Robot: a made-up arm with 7 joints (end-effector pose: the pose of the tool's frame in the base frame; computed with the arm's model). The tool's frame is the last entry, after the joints. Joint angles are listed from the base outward.
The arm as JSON. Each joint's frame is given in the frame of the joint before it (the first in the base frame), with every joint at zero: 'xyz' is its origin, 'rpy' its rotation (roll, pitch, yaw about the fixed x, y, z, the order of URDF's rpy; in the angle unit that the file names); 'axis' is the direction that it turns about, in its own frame. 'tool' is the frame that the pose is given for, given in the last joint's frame.
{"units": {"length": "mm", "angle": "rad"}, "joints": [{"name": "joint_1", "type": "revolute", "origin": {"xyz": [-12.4, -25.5, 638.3], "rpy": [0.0, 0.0, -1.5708]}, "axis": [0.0, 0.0, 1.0]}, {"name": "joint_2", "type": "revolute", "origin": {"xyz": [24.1, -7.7, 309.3], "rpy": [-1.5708, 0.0, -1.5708]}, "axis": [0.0, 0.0, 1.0]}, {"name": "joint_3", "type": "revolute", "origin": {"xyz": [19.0, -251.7, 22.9], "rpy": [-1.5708, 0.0, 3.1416]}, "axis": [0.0, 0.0, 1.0]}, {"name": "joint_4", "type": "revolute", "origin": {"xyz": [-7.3, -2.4, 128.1], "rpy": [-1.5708, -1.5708, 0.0]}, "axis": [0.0, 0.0, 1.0]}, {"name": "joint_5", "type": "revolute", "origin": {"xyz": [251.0, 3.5, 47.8], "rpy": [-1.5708, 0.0, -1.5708]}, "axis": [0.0, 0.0, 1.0]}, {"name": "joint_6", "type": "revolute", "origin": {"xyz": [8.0, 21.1, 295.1], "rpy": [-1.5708, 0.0, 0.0]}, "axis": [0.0, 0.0, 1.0]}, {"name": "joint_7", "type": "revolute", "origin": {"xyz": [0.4, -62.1, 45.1], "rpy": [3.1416, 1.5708, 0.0]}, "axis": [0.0, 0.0, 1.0]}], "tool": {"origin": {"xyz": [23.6, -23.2, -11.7], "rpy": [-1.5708, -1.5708, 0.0]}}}
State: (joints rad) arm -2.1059 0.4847 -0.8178 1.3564 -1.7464 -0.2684 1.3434
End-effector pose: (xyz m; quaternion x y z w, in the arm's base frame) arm -0.4565 0.1043 1.6300 -0.0235 0.1998 0.6574 0.7262
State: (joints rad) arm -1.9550 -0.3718 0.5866 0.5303 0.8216 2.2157 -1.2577
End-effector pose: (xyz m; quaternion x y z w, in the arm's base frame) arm -0.1191 -0.5309 1.6083 -0.2953 -0.3310 -0.8113 0.3807
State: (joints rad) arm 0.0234 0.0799 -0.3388 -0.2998 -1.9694 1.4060 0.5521
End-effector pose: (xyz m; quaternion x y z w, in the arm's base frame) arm -0.2348 0.0898 1.8313 -0.3852 -0.5500 -0.6516 0.3529
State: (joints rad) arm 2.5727 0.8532 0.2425 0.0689 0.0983 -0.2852 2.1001
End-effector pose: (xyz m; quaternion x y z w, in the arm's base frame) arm 0.6449 -0.3915 1.6428 -0.2178 -0.7511 -0.6128 0.1138
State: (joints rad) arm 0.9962 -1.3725 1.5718 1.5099 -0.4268 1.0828 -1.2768
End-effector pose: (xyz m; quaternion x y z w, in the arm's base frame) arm -0.1729 0.6306 1.0508 -0.1461 -0.1216 0.9773 0.0939
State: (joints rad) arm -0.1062 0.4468 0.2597 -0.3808 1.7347 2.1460 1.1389
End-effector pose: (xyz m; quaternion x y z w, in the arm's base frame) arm -0.5402 -0.0654 1.6534 -0.4491 0.1428 -0.8499 0.2358
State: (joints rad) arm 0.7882 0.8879 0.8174 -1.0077 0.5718 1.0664 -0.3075
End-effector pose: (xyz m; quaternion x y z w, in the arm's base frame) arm -0.2417 -0.8350 1.1145 -0.4481 0.7891 -0.3864 0.1649
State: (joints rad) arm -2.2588 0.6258 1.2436 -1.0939 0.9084 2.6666 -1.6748
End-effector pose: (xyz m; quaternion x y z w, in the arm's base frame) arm -0.0428 0.6570 1.4125 -0.0676 -0.9851 -0.1577 0.0103
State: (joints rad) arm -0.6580 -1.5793 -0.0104 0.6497 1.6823 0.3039 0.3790
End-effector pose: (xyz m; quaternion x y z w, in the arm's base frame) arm 0.6086 -0.5506 0.5761 0.9150 0.3004 0.0284 0.2677
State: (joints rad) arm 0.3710 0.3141 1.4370 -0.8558 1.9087 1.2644 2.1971
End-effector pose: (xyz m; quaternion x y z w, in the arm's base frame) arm -0.1382 -0.5229 1.7165 0.2824 -0.6154 -0.4875 0.5513
